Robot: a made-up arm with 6 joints. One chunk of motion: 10 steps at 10 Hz.
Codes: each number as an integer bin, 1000 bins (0 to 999) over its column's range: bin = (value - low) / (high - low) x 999, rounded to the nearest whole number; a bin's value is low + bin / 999 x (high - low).
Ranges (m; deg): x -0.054..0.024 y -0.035..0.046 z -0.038..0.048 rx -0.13..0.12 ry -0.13..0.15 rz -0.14..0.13
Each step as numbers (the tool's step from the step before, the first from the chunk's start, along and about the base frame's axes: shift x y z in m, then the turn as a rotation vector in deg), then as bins.
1 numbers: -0.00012 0.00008 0.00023 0.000 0.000 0.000
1 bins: 690 433 444 519 464 518
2 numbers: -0.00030 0.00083 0.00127 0.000 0.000 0.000
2 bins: 688 442 456 519 464 518
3 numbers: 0.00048 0.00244 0.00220 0.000 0.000 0.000
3 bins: 698 462 467 519 464 518
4 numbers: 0.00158 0.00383 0.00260 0.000 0.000 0.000
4 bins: 712 479 472 519 464 518
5 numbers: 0.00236 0.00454 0.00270 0.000 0.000 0.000
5 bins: 722 488 473 519 464 518
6 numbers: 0.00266 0.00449 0.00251 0.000 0.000 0.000
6 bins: 726 487 471 519 464 518
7 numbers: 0.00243 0.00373 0.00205 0.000 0.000 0.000
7 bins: 723 478 465 519 464 518
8 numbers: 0.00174 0.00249 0.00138 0.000 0.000 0.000
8 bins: 714 462 457 519 464 518
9 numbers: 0.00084 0.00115 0.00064 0.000 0.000 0.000
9 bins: 702 446 449 519 464 518
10 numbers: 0.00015 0.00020 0.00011 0.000 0.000 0.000
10 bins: 694 434 443 519 464 518
